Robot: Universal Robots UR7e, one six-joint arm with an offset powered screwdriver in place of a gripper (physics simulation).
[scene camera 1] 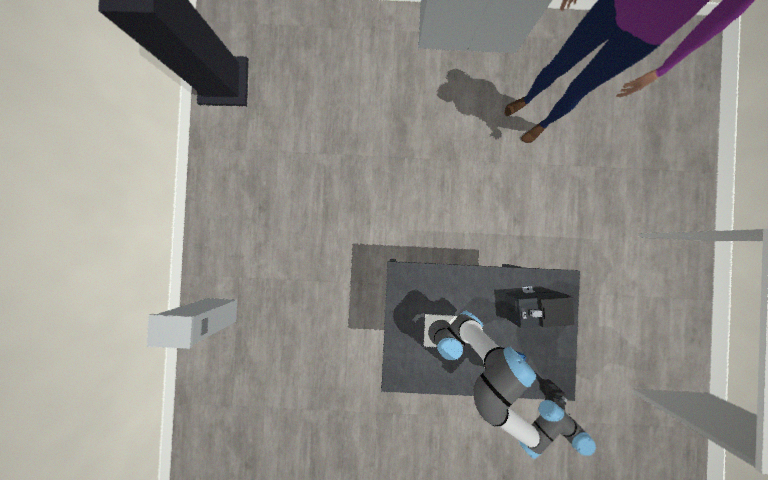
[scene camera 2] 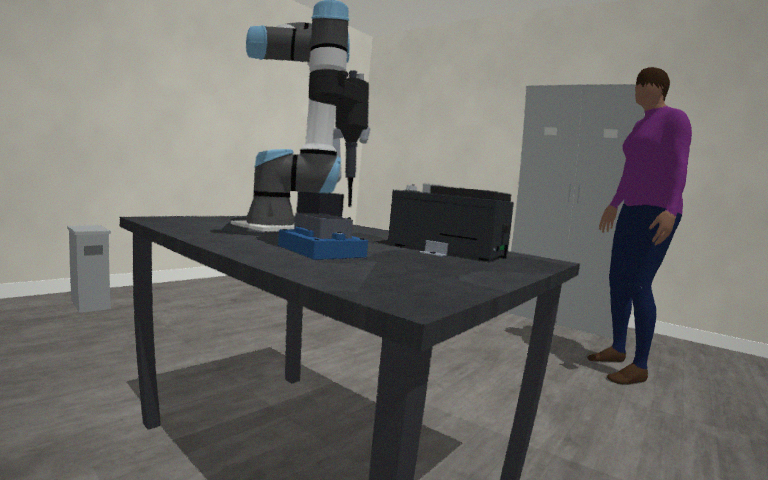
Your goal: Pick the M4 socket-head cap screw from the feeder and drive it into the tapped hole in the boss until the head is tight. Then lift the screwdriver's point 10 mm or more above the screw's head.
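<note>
My screwdriver [scene camera 2: 350, 204] points straight down with its thin bit well above the table top in the scene camera 2 view. Its tip appears to the right of a grey block [scene camera 2: 325, 225], which sits on a blue fixture [scene camera 2: 334, 246]. In the scene camera 1 view the dark screwdriver body [scene camera 1: 551, 389] is near the table's lower right edge, and its tip is hidden. The black box-shaped feeder [scene camera 1: 557, 313] [scene camera 2: 441, 219] stands on the table, with small silver parts on top. The M4 screw, the boss and its tapped hole are too small or hidden to make out, and whether the bit carries a screw cannot be told.
The dark table [scene camera 1: 407, 373] [scene camera 2: 362, 288] bears the robot's base plate [scene camera 1: 428, 339] [scene camera 2: 240, 224]. A dark block [scene camera 2: 320, 203] stands behind the fixture. A small light bracket [scene camera 2: 436, 247] is in front of the feeder. A person [scene camera 1: 600, 67] [scene camera 2: 651, 158] stands beyond the table near a grey cabinet [scene camera 1: 481, 25] [scene camera 2: 566, 169].
</note>
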